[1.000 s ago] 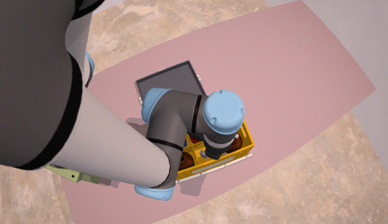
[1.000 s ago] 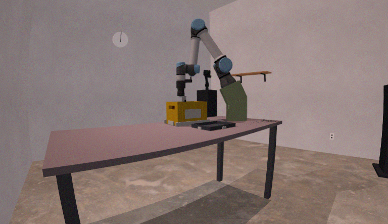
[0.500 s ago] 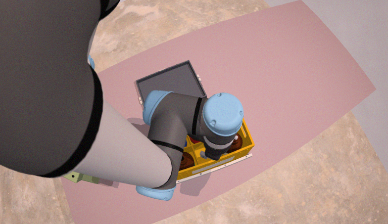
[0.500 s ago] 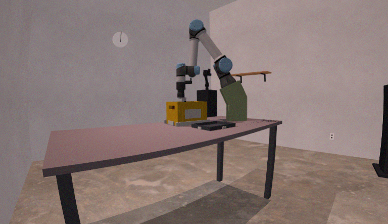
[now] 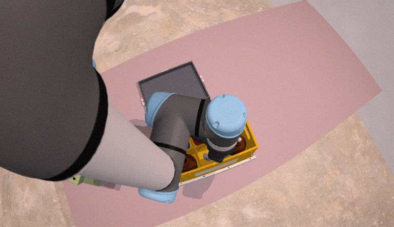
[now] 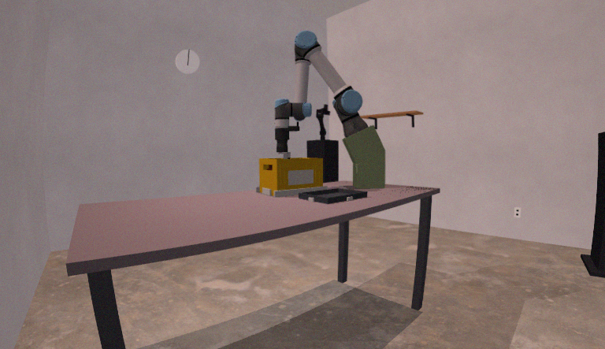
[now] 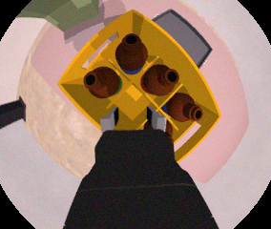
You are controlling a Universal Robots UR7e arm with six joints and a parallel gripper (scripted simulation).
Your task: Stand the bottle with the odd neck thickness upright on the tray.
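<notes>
Now: the crate 8 cm below my hand, 4 cm to the left of it and 1 cm ahead of it. Also, from my hand: glass bottle: 9 cm ahead, 7 cm below, 2 cm to the right; dark tray: 32 cm to the left, 15 cm below, 2 cm ahead.
</notes>
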